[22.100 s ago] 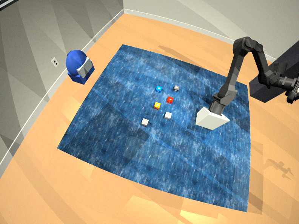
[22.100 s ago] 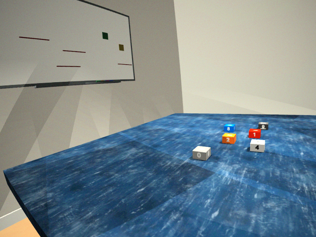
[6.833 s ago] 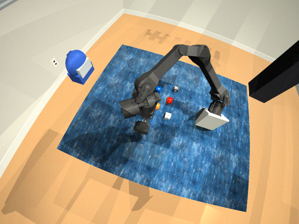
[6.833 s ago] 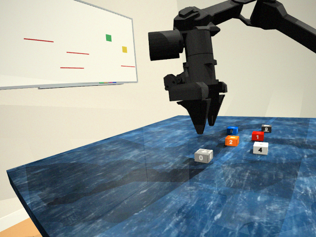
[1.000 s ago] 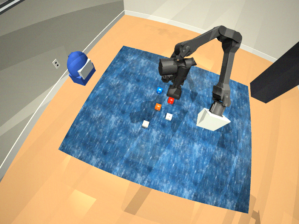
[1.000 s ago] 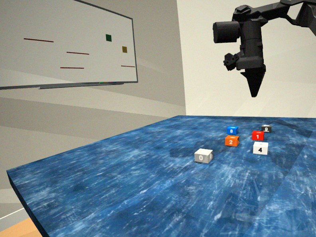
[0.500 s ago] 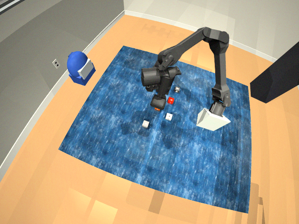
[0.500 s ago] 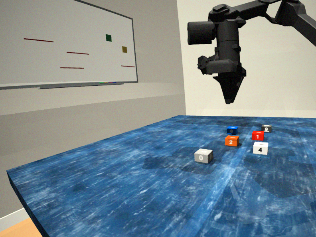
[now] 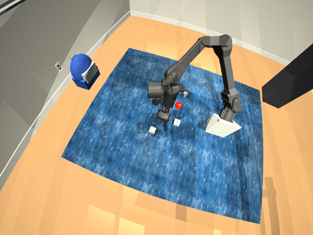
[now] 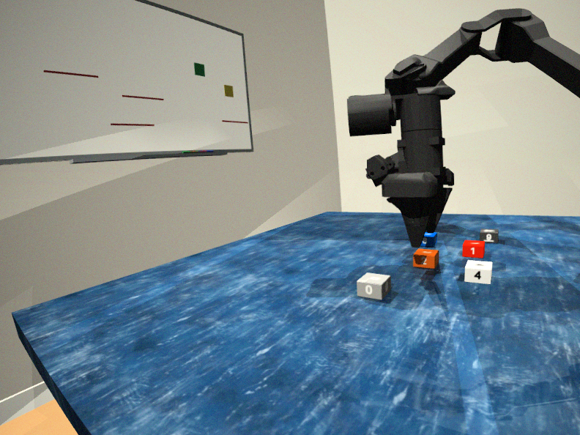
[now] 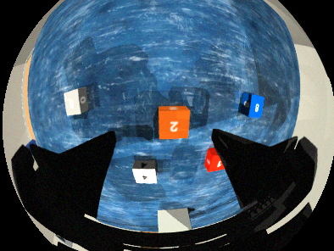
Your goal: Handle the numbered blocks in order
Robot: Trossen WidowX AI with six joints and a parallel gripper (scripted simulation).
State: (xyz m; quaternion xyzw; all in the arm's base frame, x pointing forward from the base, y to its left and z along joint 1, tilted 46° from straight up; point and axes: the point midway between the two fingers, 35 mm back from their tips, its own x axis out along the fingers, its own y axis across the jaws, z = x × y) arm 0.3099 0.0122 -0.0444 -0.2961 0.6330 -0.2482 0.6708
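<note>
The orange block is 30 mm below my gripper tip and 10 mm to the right of it. The rest, counted from my gripper tip: red block: 90 mm to the right, 60 mm behind, 30 mm below; white block: 80 mm behind, 30 mm below, 20 mm to the left; grey block marked 0: 120 mm to the left, 30 mm below, 30 mm ahead.
</note>
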